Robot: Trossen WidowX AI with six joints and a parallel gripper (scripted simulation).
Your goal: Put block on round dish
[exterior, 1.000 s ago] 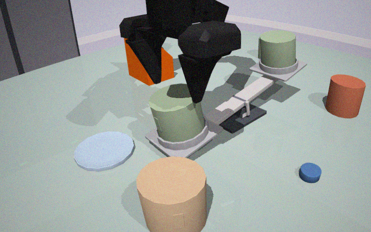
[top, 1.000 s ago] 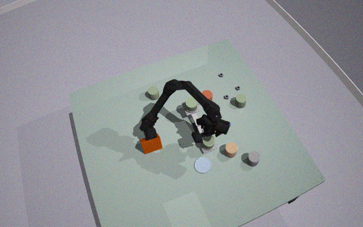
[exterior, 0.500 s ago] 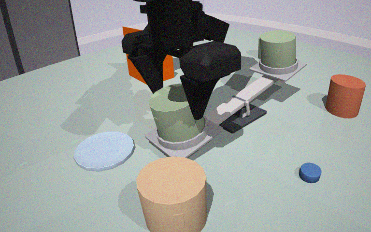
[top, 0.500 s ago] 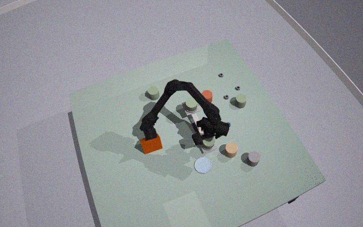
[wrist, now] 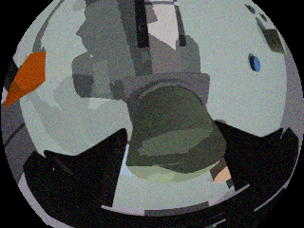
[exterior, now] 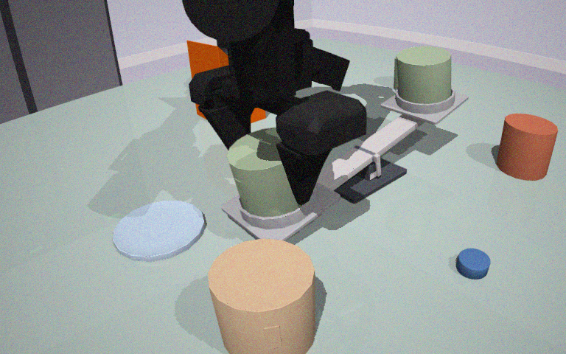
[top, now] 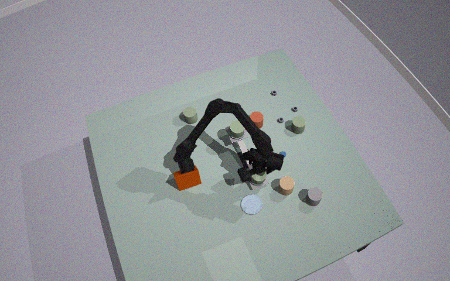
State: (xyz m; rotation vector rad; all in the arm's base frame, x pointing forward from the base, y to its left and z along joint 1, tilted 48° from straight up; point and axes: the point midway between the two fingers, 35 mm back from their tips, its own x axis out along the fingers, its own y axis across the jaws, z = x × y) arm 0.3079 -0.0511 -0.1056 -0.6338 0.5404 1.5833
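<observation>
The round dish lies 11 cm to the right of my gripper tip, 7 cm behind it and 5 cm below it. The rest, counted from my gripper tip: grey block: 1 cm below; tan cylinder: 13 cm ahead, 9 cm to the right, 1 cm below; blue disc: 17 cm ahead, 10 cm to the left, 4 cm below.
</observation>
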